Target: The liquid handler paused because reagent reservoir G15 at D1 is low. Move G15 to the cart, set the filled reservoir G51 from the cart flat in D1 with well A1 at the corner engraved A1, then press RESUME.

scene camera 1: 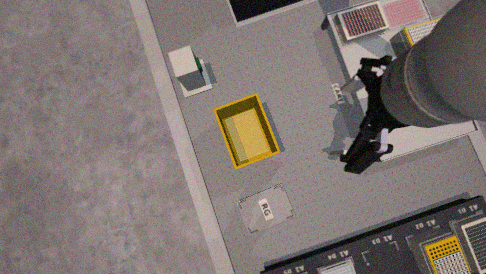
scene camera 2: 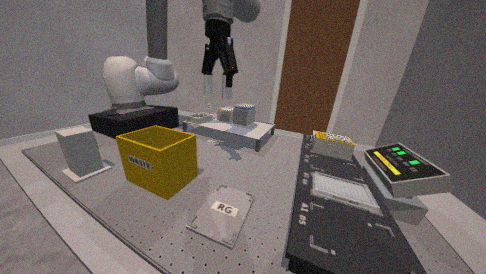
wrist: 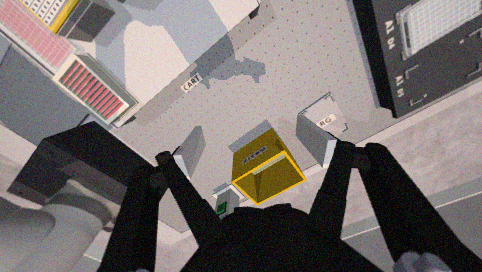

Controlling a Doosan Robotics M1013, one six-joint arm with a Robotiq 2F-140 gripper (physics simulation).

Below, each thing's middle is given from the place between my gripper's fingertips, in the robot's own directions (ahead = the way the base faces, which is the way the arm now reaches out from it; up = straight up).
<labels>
Right now the yellow waste bin (scene camera 2: 160,160) is 19 cm to the right of my hand, 16 cm below it and 5 cm behind it. The rest, counted from my hand: RG pad (scene camera 2: 220,219) (22 cm below, 20 cm to the right, 17 cm ahead); then trough reservoir with red channels (scene camera 1: 351,28) (26 cm behind, 21 cm to the left, 15 cm below); then block with green button (scene camera 2: 78,144) (30 cm to the right, 27 cm behind, 17 cm below).
</labels>
